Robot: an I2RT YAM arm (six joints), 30 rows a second.
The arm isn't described. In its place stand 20 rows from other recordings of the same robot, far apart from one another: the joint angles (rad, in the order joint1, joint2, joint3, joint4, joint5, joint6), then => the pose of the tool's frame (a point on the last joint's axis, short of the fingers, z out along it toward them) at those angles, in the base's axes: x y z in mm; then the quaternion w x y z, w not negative.
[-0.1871 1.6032 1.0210 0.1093 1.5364 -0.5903] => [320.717 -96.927 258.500 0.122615 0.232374 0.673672 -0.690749]
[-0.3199 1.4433 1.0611 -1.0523 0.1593 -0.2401] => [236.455 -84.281 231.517 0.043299 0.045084 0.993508 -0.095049]
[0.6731 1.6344 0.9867 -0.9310 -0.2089 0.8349] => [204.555 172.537 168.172 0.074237 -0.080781 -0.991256 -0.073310]
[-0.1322 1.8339 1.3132 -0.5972 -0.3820 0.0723] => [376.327 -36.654 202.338 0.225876 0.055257 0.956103 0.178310]
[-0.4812 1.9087 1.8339 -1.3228 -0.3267 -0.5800] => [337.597 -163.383 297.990 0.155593 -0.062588 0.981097 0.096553]
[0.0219 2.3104 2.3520 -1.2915 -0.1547 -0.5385] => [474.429 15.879 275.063 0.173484 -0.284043 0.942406 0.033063]
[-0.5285 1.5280 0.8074 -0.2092 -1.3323 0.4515] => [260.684 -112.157 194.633 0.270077 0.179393 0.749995 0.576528]
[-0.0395 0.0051 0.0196 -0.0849 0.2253 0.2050] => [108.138 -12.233 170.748 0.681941 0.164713 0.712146 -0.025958]
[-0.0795 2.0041 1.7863 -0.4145 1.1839 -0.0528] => [449.500 -68.883 307.073 0.341556 0.262186 0.736720 -0.521385]
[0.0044 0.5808 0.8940 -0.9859 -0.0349 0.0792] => [99.583 1.681 322.645 0.433006 0.026110 0.900377 0.033843]
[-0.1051 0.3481 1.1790 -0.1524 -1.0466 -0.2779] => [-32.386 34.408 482.576 0.808148 -0.481395 0.333452 0.062970]
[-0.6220 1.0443 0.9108 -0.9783 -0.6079 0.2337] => [161.286 -90.613 276.066 0.269212 0.323568 0.873641 0.244090]
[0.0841 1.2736 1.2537 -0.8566 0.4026 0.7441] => [257.403 7.701 339.001 0.380824 0.362914 0.849602 -0.037997]
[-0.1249 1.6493 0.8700 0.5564 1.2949 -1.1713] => [331.884 -76.191 228.690 0.112344 0.014657 0.727938 -0.676217]
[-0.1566 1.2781 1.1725 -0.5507 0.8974 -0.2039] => [262.357 -69.598 341.414 0.321555 0.172340 0.812754 -0.454237]
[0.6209 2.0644 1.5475 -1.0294 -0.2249 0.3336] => [312.907 233.574 168.403 0.040729 0.143602 -0.983179 -0.105258]
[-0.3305 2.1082 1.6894 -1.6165 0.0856 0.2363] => [334.166 -117.865 197.599 0.231664 -0.262409 -0.936230 0.030765]
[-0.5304 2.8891 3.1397 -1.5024 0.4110 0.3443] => [451.313 -281.163 197.080 0.136089 0.438724 0.861834 -0.215042]
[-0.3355 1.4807 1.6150 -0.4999 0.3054 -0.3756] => [309.798 -119.357 430.101 0.481530 0.069870 0.815844 -0.312484]
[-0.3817 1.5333 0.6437 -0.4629 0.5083 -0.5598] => [210.479 -103.153 122.174 0.019391 0.058284 -0.960741 0.270561]
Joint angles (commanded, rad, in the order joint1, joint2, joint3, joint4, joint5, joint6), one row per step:
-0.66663, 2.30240, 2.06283, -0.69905, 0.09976, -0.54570
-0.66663, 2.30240, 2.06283, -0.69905, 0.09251, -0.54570
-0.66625, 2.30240, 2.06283, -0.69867, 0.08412, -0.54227
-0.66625, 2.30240, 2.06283, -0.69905, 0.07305, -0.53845
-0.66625, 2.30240, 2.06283, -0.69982, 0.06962, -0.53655
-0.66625, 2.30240, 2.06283, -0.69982, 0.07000, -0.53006
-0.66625, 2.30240, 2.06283, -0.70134, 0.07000, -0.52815
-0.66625, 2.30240, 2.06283, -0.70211, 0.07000, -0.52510
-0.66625, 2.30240, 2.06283, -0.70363, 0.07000, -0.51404
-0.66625, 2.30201, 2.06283, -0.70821, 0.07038, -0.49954
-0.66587, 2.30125, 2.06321, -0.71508, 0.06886, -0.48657
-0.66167, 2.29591, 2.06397, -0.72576, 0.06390, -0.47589
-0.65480, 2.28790, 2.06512, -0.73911, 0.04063, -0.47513
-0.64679, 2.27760, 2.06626, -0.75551, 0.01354, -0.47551
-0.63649, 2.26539, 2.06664, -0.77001, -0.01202, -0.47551
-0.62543, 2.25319, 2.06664, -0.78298, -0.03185, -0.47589
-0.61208, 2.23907, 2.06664, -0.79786, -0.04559, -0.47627
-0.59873, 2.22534, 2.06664, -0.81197, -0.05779, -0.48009
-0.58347, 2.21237, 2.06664, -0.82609, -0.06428, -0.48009
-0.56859, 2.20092, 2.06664, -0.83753, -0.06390, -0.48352
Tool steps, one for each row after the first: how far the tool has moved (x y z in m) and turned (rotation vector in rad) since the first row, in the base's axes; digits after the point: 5 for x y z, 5 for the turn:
0.00017, 0.00019, -0.00002, 0.00460, -0.00362, 0.00428
0.00051, 0.00055, -0.00002, 0.01107, -0.00959, 0.00687
0.00075, 0.00087, -0.00007, 0.01991, -0.01645, 0.01034
0.00077, 0.00100, -0.00012, 0.02335, -0.01837, 0.01082
0.00076, 0.00099, -0.00012, 0.02577, -0.02097, 0.00538
0.00066, 0.00107, -0.00022, 0.02749, -0.02060, 0.00382
0.00060, 0.00112, -0.00027, 0.02922, -0.02131, 0.00135
0.00050, 0.00120, -0.00037, 0.03468, -0.02486, -0.00758
0.00014, 0.00147, -0.00047, 0.04292, -0.02759, -0.01959
-0.00023, 0.00207, -0.00042, 0.05268, -0.02931, -0.02895
0.00006, 0.00479, 0.00176, 0.06312, -0.03244, -0.03066
0.00116, 0.00941, 0.00517, 0.08152, -0.04018, -0.01109
0.00217, 0.01496, 0.00950, 0.10259, -0.04850, 0.01263
0.00363, 0.02149, 0.01463, 0.12113, -0.05841, 0.03753
0.00512, 0.02815, 0.01972, 0.13511, -0.06619, 0.06025
0.00664, 0.03584, 0.02557, 0.14514, -0.07087, 0.08173
0.00803, 0.04345, 0.03125, 0.15241, -0.07380, 0.10517
0.00972, 0.05164, 0.03651, 0.15811, -0.07467, 0.12402
0.01137, 0.05924, 0.04118, 0.15685, -0.07214, 0.14146

